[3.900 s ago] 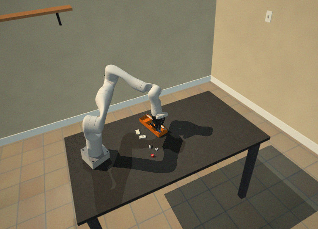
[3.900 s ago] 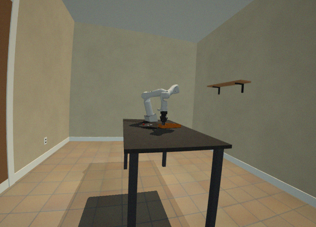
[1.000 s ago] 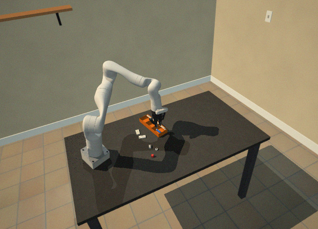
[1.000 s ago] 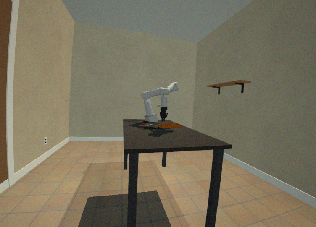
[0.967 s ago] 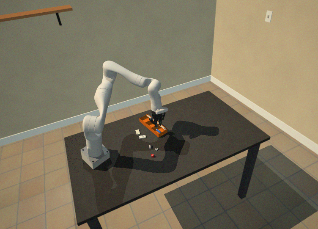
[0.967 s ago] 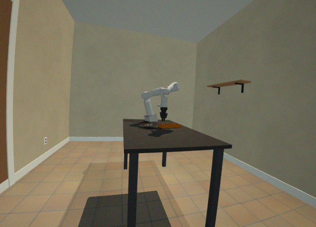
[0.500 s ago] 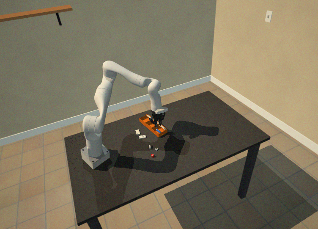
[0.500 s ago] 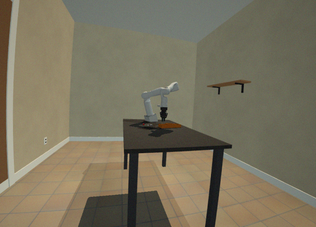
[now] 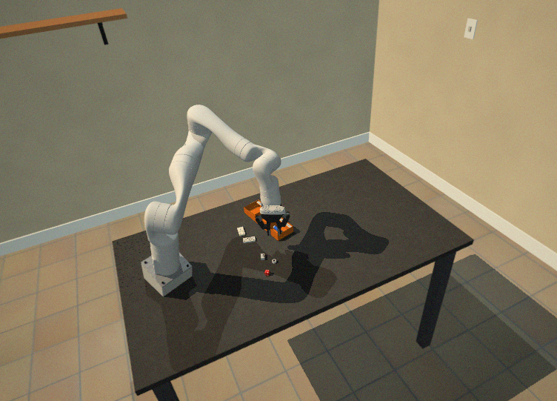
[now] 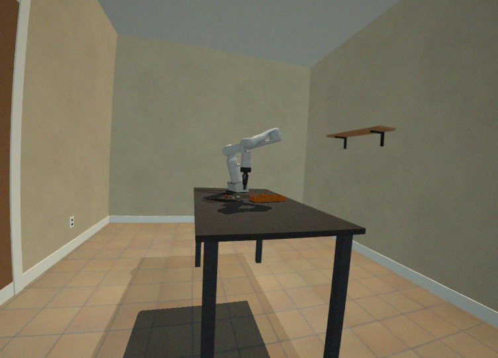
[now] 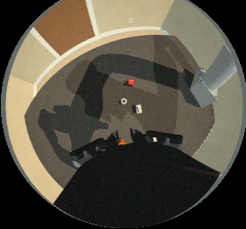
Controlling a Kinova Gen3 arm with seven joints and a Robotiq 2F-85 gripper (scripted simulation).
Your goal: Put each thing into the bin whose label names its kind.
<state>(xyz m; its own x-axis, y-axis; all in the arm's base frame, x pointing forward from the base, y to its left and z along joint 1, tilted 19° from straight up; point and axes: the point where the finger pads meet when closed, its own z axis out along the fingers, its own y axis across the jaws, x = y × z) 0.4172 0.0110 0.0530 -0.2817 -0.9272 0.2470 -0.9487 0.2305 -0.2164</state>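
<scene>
My gripper is now 80 mm above the grey nut, 70 mm to the left of it and 40 mm past it. From my hand the other things lie so: blue cylinder (80 mm to the left, 70 mm below, 40 mm ahead); red die (120 mm to the right, 80 mm below, 80 mm behind).
</scene>
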